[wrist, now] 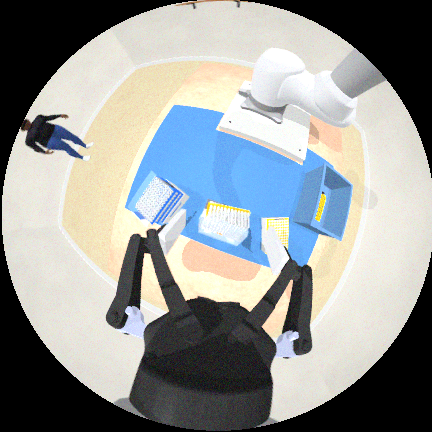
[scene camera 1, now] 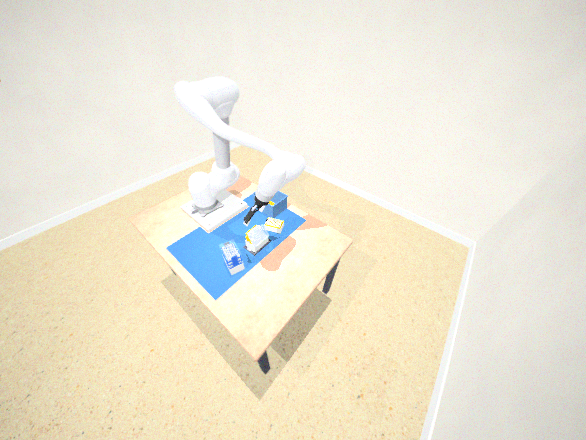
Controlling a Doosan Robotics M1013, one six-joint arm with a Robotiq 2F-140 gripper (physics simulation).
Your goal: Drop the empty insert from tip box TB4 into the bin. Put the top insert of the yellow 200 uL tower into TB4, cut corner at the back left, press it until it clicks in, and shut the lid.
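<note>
My gripper [scene camera 1: 248, 218] [wrist: 225, 225] is open and empty, raised above the mat. Tip box TB4 [scene camera 1: 258, 242] [wrist: 231, 235] stands mid-mat. A yellow insert [scene camera 1: 248, 235] [wrist: 228, 208] with white tips shows at it as a narrow yellow strip along the back, tips pointing to the front, so it looks tilted. Clear lid and tips overlap, and I cannot tell whether the insert sits in the box. The yellow tower [scene camera 1: 274, 226] [wrist: 279, 227] stands between TB4 and the bin [scene camera 1: 281, 206] [wrist: 305, 202]. A yellow insert [wrist: 321, 207] lies in the bin; my right finger partly covers the tower in the wrist view.
A blue-striped tip tower [scene camera 1: 232, 257] [wrist: 159, 200] stands on the other side of TB4. These things stand on the blue mat [scene camera 1: 195, 250] [wrist: 175, 145]. The robot's white base plate [scene camera 1: 220, 217] [wrist: 265, 130] is behind. A person [wrist: 47, 135] stands at the far left of the wrist view.
</note>
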